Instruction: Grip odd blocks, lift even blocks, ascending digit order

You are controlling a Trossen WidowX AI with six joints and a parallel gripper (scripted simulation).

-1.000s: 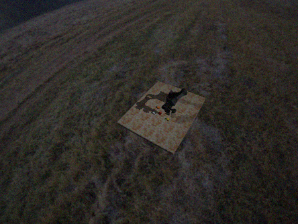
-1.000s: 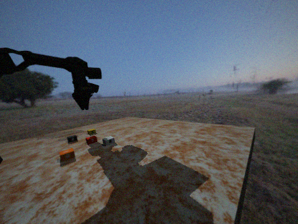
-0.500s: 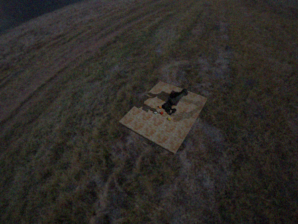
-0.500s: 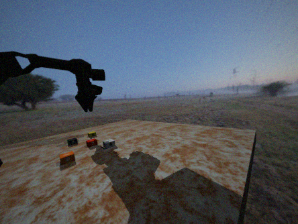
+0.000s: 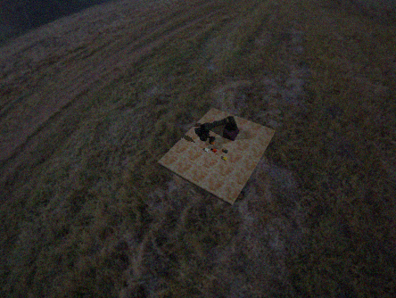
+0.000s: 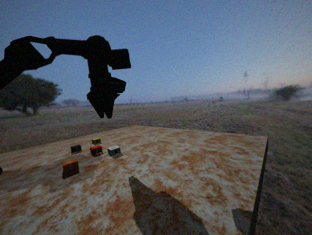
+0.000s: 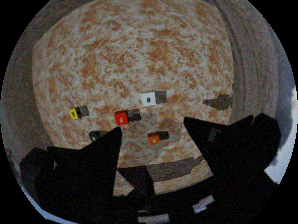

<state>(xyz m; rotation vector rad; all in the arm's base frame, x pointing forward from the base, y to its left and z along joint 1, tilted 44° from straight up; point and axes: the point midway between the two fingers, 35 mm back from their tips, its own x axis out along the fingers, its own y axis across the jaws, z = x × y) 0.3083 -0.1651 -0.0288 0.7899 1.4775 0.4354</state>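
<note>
My gripper tip is 11 cm past the orange block, 11 cm above it and 2 cm to the right of it. Also, from my gripper tip: red block 11 cm below, 8 cm to the left, 2 cm behind; then white block 11 cm below, 1 cm to the right, 1 cm ahead; then dark block 19 cm to the left, 11 cm below, 5 cm behind.
</note>
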